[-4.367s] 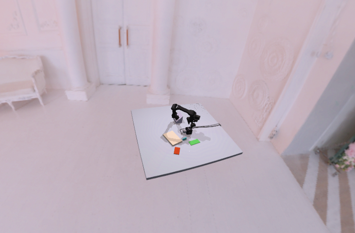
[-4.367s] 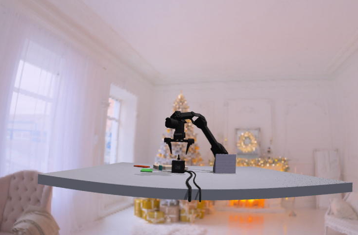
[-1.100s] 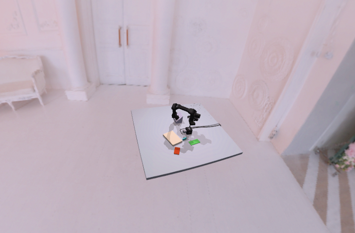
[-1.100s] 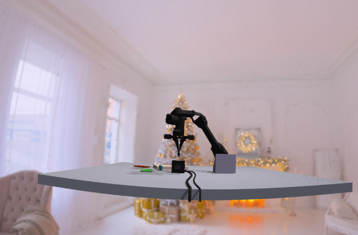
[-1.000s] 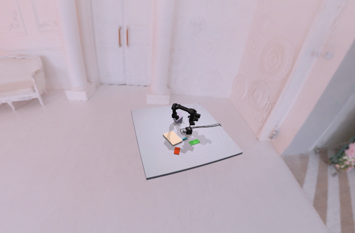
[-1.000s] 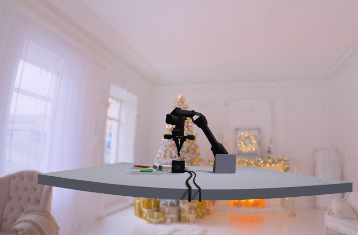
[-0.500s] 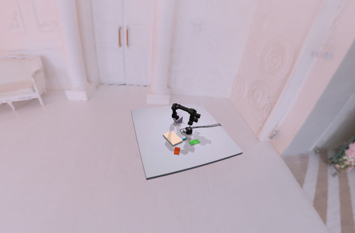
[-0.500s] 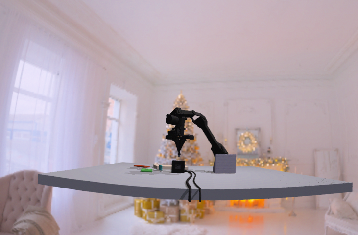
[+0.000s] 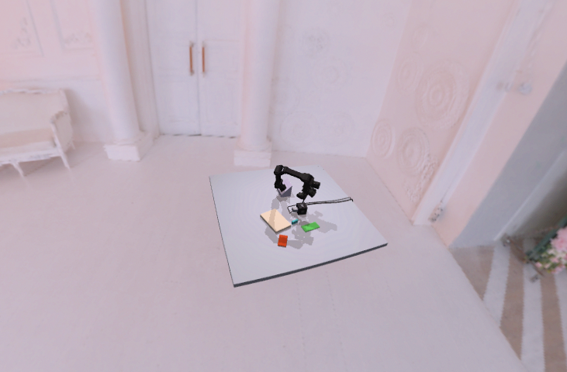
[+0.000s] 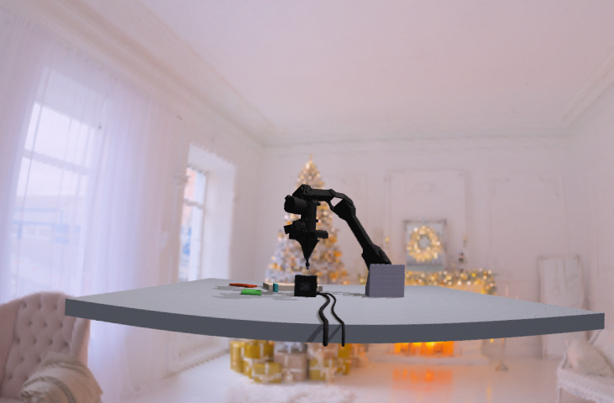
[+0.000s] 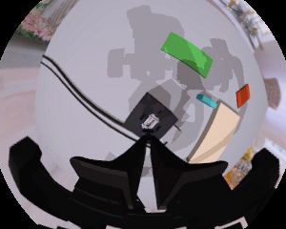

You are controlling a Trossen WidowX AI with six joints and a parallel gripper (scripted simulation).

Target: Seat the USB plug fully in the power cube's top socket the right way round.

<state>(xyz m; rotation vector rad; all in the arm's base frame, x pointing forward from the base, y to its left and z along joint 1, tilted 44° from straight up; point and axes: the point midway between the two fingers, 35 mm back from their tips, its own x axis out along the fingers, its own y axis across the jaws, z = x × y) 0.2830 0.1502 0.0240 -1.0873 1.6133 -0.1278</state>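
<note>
The dark USB plug lies 20 mm below my gripper tip. The rest, counted from my gripper tip: teal block: 130 mm ahead, 110 mm to the right, 120 mm below; USB socket: 10 mm to the right, 70 mm below; green block: 200 mm ahead, 10 mm to the left, 130 mm below.
</note>
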